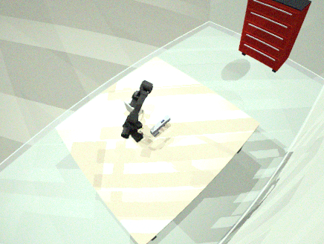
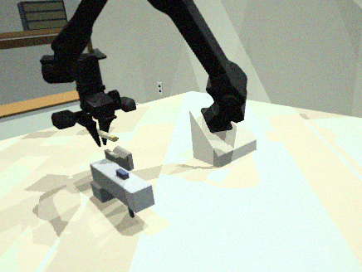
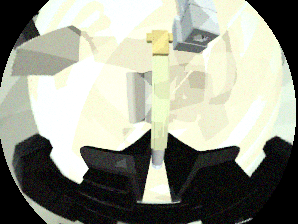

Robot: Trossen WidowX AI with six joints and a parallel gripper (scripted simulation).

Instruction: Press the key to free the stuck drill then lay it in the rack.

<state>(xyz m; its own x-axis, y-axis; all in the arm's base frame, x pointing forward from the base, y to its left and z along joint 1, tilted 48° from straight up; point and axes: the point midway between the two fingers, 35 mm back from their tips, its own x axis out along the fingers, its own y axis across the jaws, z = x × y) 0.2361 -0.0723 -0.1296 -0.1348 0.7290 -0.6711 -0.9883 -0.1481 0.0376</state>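
Now: gripper tip 4 cm to the right of the drill and 4 cm below it. Round my gripper tip: blue key (24 cm to the left, 4 cm ahead); then grey block (21 cm to the left, 4 cm ahead); then grey rack (4 cm to the left, 3 cm below, 2 cm behind).
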